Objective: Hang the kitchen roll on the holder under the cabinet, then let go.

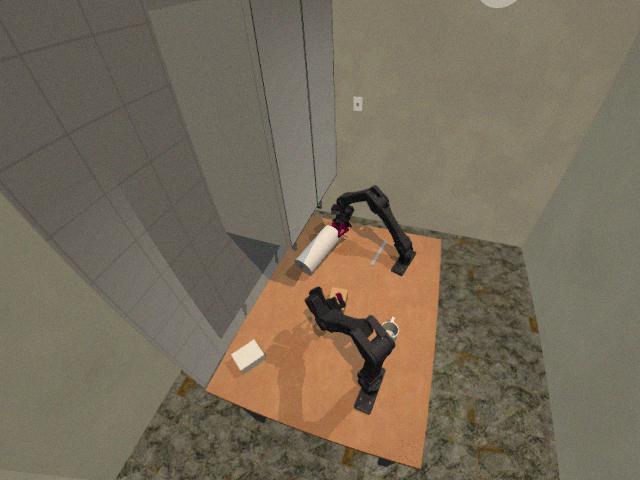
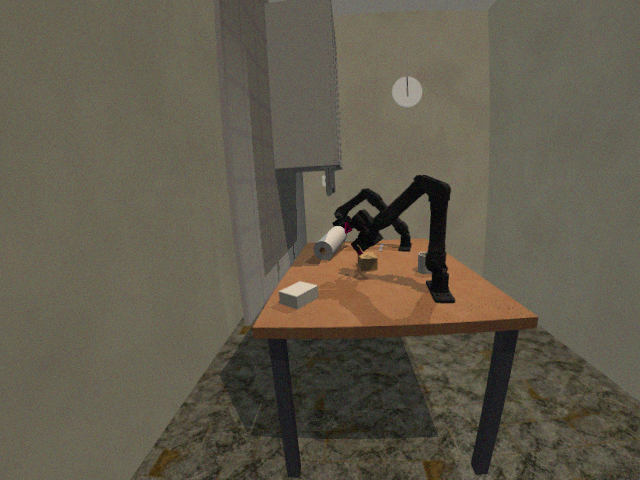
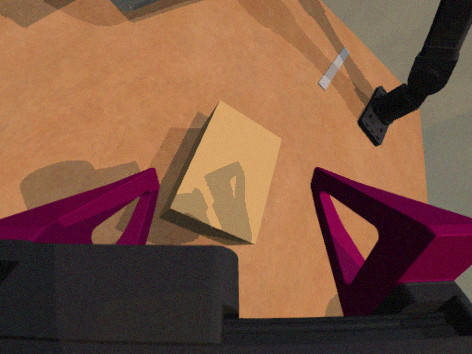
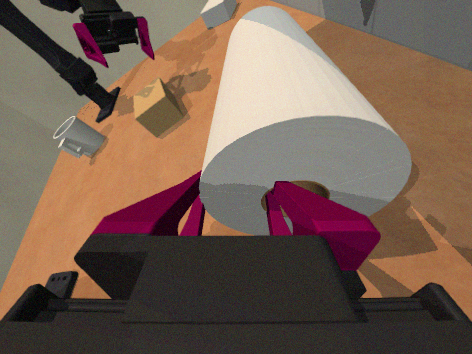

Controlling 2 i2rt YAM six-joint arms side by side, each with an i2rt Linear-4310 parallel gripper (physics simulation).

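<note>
The white kitchen roll is held by one end and appears raised over the table's cabinet side. My right gripper is shut on the roll's end wall, with one finger at the core hole and the other at the outer edge. My left gripper is open and empty above the tan block. A grey holder bracket hangs under the cabinet, above the roll's height; the rest of the holder is unclear.
A white box lies near the table's cabinet-side edge. A mug stands by the left arm. A pale strip lies near the right arm's base.
</note>
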